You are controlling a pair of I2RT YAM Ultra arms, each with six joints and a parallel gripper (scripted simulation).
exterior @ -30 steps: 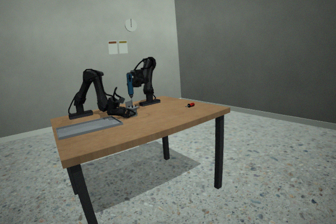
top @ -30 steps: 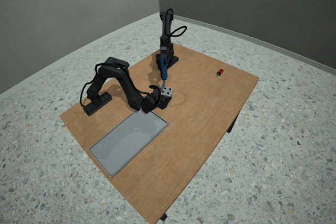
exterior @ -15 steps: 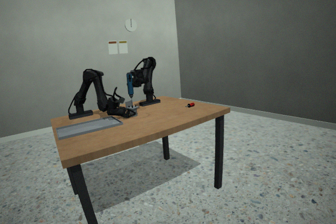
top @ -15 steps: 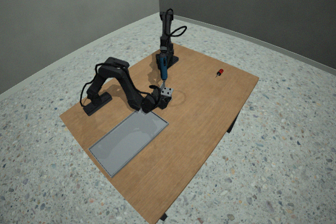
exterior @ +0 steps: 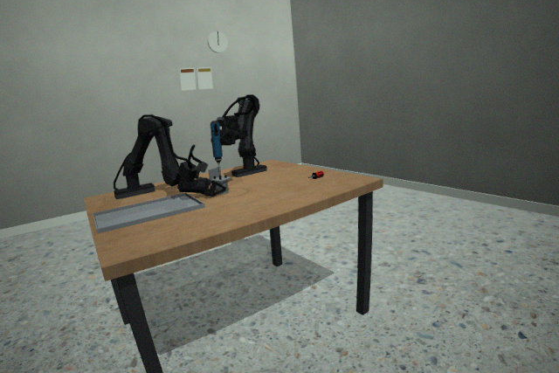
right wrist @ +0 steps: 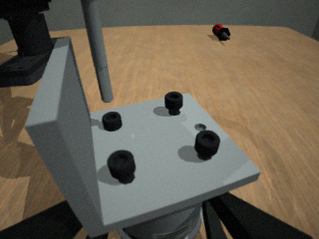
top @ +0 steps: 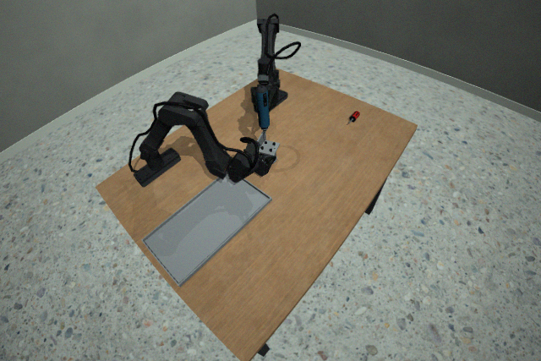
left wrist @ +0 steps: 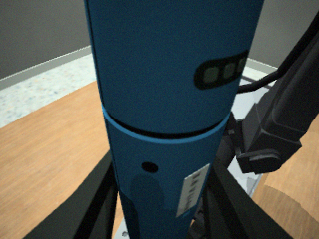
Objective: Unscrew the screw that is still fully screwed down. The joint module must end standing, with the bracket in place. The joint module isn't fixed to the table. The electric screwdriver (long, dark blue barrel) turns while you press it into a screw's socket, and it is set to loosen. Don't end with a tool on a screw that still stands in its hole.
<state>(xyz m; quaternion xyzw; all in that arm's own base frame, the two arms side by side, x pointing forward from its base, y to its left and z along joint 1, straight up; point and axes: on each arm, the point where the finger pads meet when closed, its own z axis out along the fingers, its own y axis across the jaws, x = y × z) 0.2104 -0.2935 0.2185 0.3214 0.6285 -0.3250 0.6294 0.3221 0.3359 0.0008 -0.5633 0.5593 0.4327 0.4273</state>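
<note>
My right hand is 10 mm below the joint module. Also, from my right hand: grey L-shaped bracket 50 mm above; flat grey tray 350 mm to the right, 70 mm ahead, 20 mm below; screw 40 mm above, 20 mm behind, 10 mm to the left.
</note>
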